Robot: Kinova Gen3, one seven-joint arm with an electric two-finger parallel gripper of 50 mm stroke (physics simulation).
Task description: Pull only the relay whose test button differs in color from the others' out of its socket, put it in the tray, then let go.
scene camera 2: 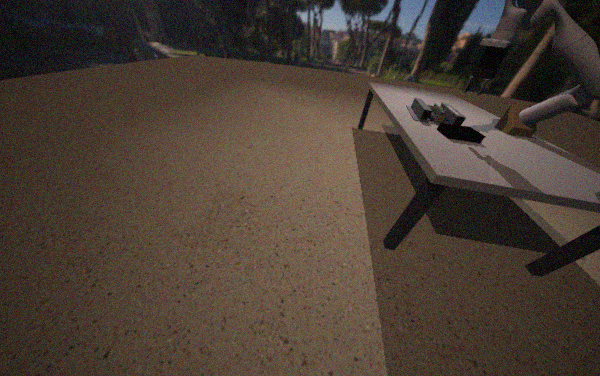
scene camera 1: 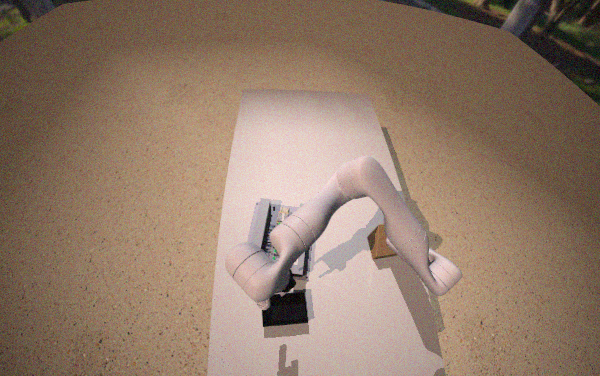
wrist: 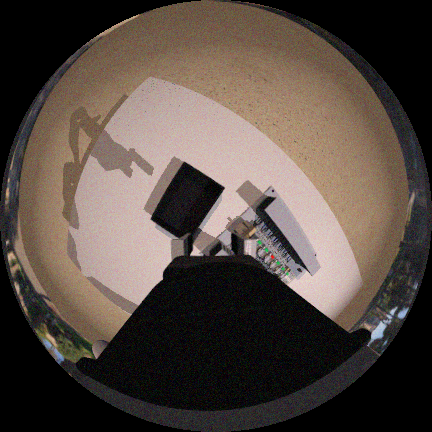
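Observation:
The relay with the red test button stands in the row of relays on the panel; the neighbours' buttons, such as the relay with a green button, are green. In scene camera 1 the arm covers much of the row. The black tray lies on the table beside the panel's end. My gripper is open and empty, high above the table near the tray and the panel's near end. In scene camera 1 the fingers are hidden behind the arm.
Grey wire ducts flank the relay row and stand taller than the panel plate. A brown block stands by the arm's base on the white table. The arm passes over the panel.

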